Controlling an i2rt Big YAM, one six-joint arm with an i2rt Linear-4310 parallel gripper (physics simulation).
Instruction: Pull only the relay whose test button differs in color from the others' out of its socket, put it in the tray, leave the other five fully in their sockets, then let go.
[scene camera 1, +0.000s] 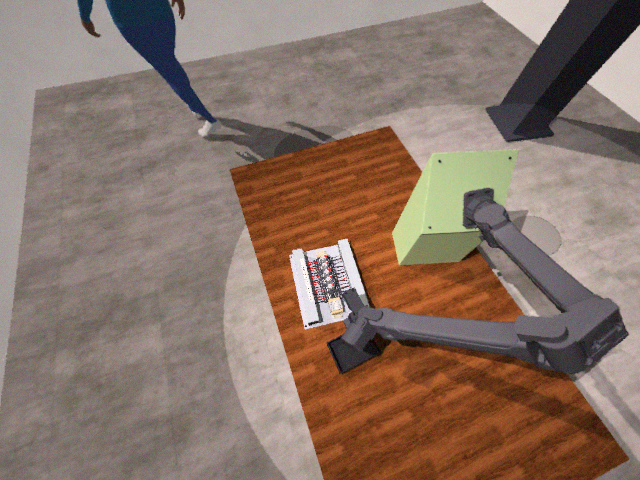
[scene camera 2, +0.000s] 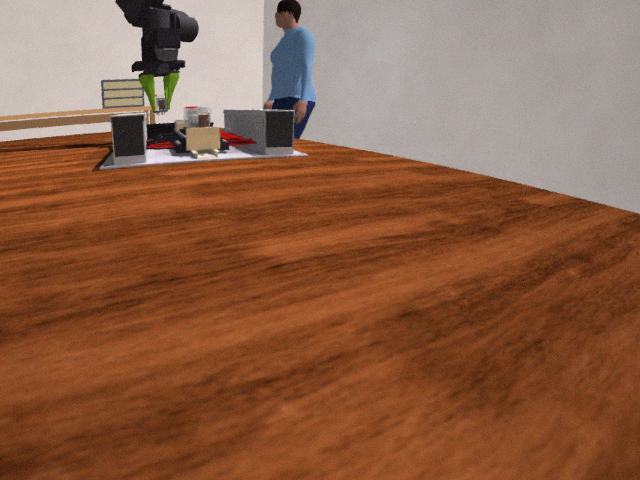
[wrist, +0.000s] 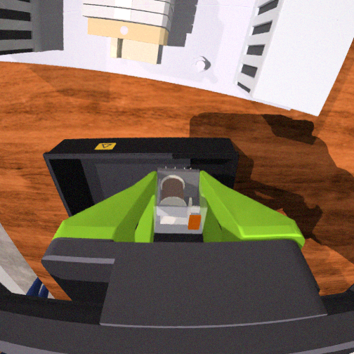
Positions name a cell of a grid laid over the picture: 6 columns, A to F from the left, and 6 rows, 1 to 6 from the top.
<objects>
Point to a black tray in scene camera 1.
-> At D5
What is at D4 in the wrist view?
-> A clear relay.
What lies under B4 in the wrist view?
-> A black tray.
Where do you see a white panel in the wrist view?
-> D1
</objects>
